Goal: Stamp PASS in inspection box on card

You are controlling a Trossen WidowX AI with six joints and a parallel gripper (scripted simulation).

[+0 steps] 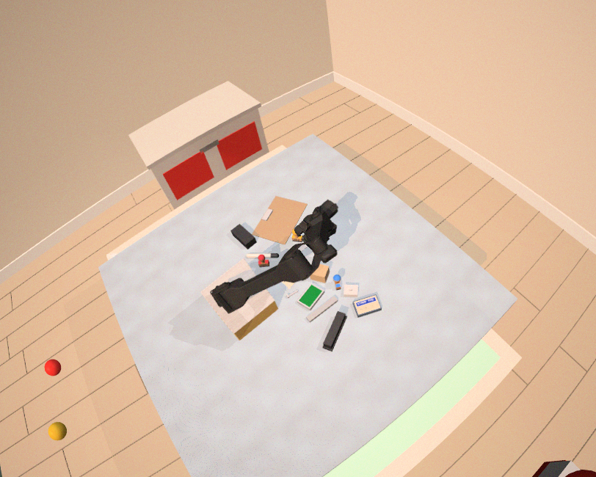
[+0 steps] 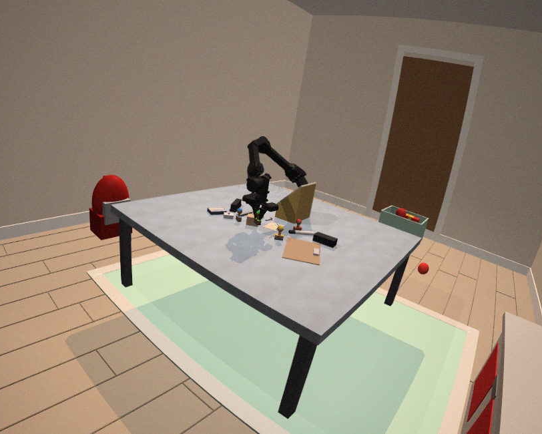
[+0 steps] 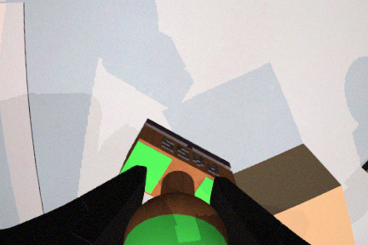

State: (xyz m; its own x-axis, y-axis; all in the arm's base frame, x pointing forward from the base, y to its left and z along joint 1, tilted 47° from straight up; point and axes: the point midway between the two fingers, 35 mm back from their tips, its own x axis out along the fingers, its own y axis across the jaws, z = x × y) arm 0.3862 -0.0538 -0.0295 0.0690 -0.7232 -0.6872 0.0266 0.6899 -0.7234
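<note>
Right now my gripper tip is 12 cm past the green ink pad, 11 cm to the left of it and 5 cm above it. Also, from my gripper tip: cream card (11 cm behind, 6 cm below, 2 cm to the left); then tan box (6 cm to the right, 4 cm behind, 3 cm below); then grey strip (9 cm to the left, 5 cm below, 2 cm behind).
</note>
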